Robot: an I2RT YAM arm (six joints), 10 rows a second.
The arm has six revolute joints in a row. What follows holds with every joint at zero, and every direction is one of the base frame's. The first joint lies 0.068 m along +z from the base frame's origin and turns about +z. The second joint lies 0.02 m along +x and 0.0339 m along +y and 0.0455 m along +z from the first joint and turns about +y. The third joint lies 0.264 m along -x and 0.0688 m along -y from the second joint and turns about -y. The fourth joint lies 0.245 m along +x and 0.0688 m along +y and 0.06 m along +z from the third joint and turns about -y. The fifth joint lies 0.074 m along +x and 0.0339 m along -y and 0.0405 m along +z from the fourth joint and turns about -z. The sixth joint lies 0.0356 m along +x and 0.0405 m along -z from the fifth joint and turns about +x. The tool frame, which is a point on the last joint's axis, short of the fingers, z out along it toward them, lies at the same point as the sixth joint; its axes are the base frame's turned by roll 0, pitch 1.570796 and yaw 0 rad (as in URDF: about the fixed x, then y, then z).
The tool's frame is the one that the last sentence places.
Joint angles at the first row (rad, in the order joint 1, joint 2, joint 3, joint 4, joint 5, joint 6):
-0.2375, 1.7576, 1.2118, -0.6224, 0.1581, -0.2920
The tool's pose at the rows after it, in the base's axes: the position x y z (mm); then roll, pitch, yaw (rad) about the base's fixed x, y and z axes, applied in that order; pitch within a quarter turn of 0, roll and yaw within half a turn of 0:
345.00 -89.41 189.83 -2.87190 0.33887 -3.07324
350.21 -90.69 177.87 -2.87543 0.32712 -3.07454
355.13 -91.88 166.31 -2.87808 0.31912 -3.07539
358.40 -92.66 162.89 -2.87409 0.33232 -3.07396
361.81 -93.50 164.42 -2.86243 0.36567 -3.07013
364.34 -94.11 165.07 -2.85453 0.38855 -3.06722
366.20 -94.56 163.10 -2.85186 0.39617 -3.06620
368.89 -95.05 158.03 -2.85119 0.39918 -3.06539
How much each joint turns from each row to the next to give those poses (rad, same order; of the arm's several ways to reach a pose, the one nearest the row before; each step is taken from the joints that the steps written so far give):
-0.0004, 0.0229, -0.0001, 0.0218, 0.0000, 0.0000
0.0000, 0.0386, 0.0001, 0.0263, 0.0004, 0.0000
0.0000, 0.0370, 0.0000, 0.0286, 0.0000, 0.0000
0.0000, 0.0129, 0.0000, 0.0267, -0.0004, 0.0000
0.0000, 0.0000, 0.0000, 0.0351, 0.0004, 0.0000
0.0001, 0.0016, 0.0000, 0.0256, 0.0000, 0.0000
0.0000, 0.0076, 0.0000, 0.0156, 0.0000, 0.0000
0.0003, 0.0168, -0.0001, 0.0198, -0.0004, 0.0000

